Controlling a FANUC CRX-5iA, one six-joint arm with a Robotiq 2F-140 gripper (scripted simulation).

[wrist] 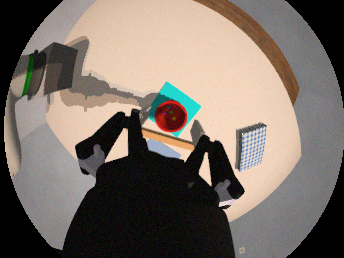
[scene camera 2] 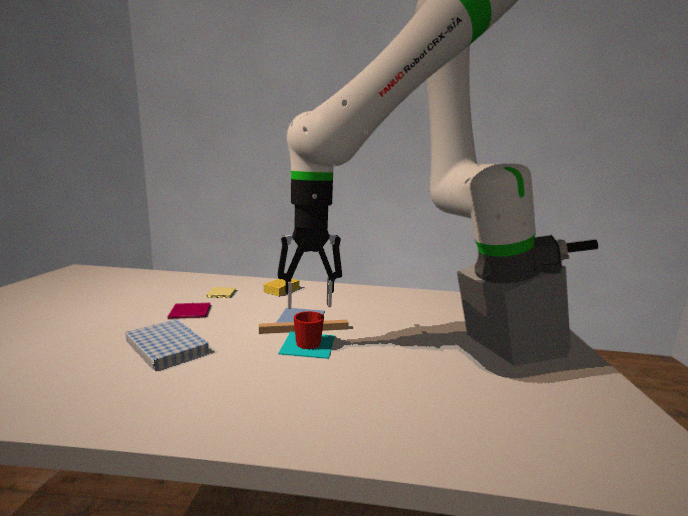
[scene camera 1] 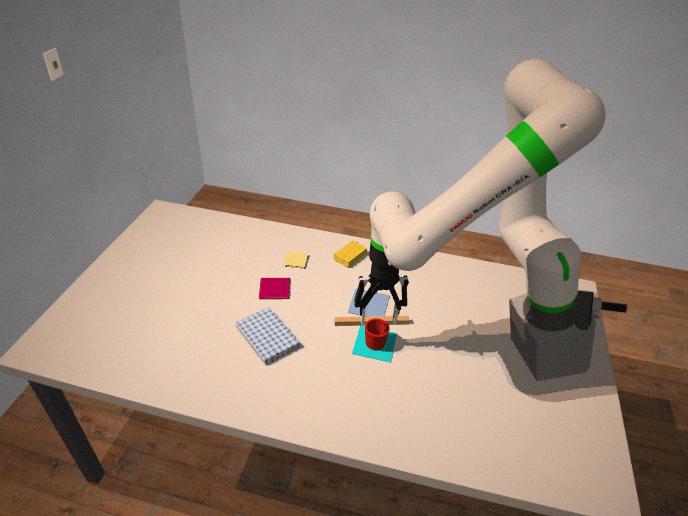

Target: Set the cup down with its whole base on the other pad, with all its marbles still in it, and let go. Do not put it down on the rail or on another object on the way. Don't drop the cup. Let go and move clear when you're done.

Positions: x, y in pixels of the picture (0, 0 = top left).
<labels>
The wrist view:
gripper: 171, 118
red cup: 165, 122
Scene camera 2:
gripper: 309, 306
red cup: 308, 331
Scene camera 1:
gripper: 378, 321
</labels>
